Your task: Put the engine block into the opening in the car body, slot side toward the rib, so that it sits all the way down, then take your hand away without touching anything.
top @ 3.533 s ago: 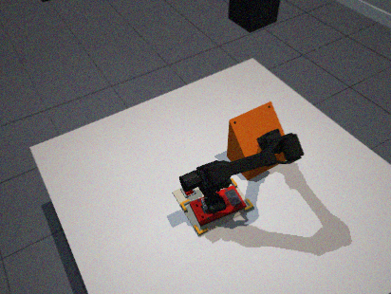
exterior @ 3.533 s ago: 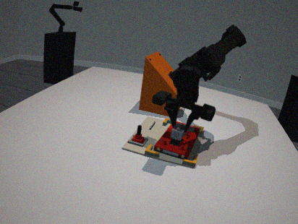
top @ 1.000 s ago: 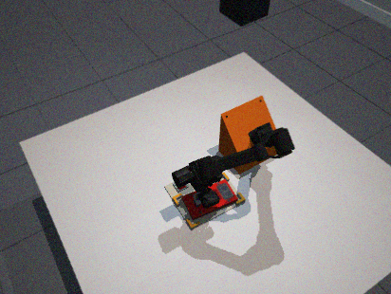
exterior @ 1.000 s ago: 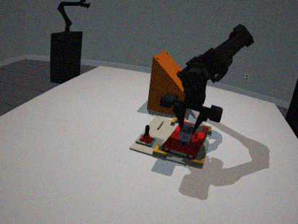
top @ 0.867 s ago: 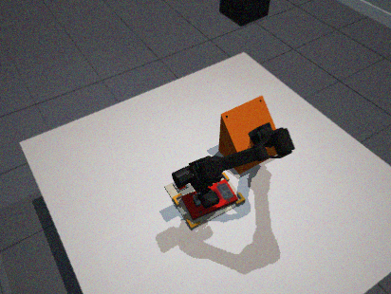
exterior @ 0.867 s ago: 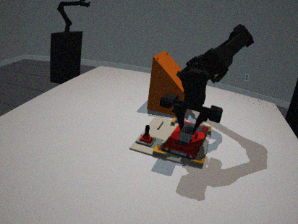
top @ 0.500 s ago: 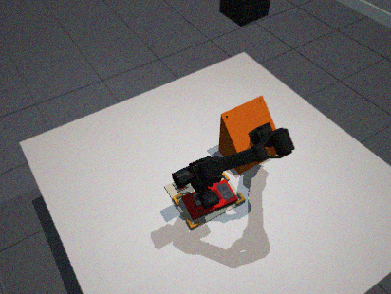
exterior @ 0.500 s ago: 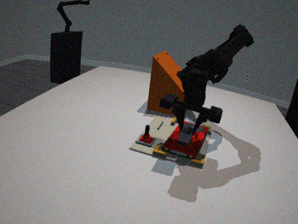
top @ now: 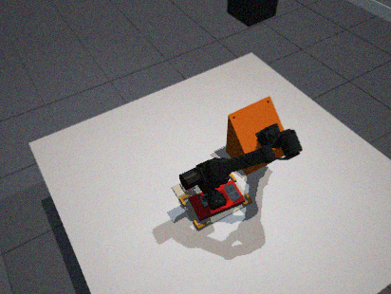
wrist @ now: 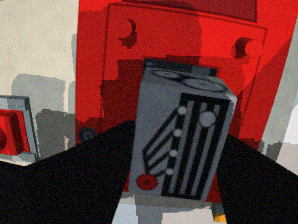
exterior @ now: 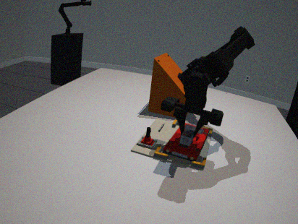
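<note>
Now: the engine block 10 mm below my gripper tip.
</note>
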